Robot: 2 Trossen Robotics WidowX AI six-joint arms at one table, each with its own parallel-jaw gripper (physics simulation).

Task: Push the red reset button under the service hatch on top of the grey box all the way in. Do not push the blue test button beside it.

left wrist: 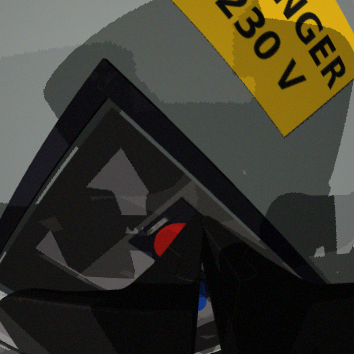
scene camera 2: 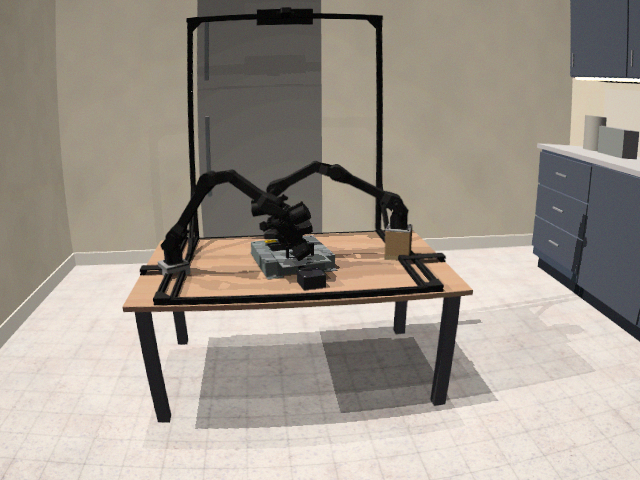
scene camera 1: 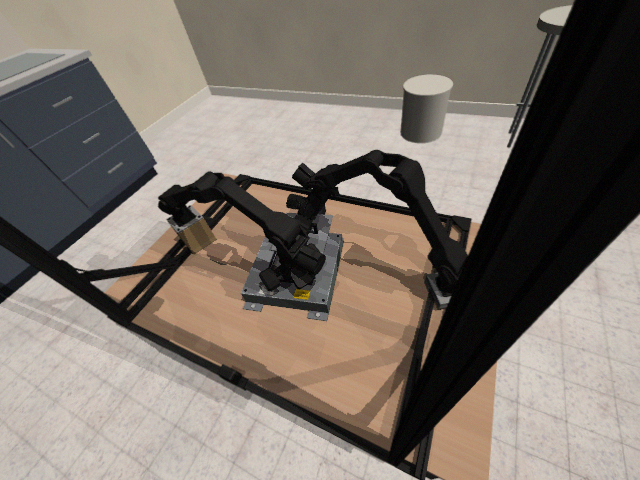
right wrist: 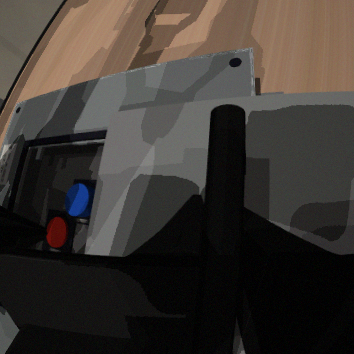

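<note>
The grey box (scene camera 1: 329, 281) (scene camera 2: 270, 268) sits mid-table with its service hatch open. My right gripper (scene camera 1: 305, 210) (right wrist: 206, 203) is shut on the hatch's black handle (right wrist: 227, 147) and holds the grey hatch lid (right wrist: 165, 147) aside. In the black-framed recess (left wrist: 154, 121) (right wrist: 67, 136) lie the red button (left wrist: 168, 236) (right wrist: 57, 232) and the blue button (right wrist: 78, 199) (left wrist: 201, 299). My left gripper (scene camera 1: 271, 280) (left wrist: 199, 223) is shut and empty. Its tips reach into the recess right at the red button and cover part of it in the left wrist view. The blue button peeks out beneath the fingers.
A yellow danger label (left wrist: 291, 53) (scene camera 1: 302, 294) is stuck on the box top beside the recess. A tan block (scene camera 1: 196, 234) (scene camera 2: 398, 243) stands at the left arm's base. A black frame (scene camera 1: 151, 286) (scene camera 2: 423, 276) runs around the table.
</note>
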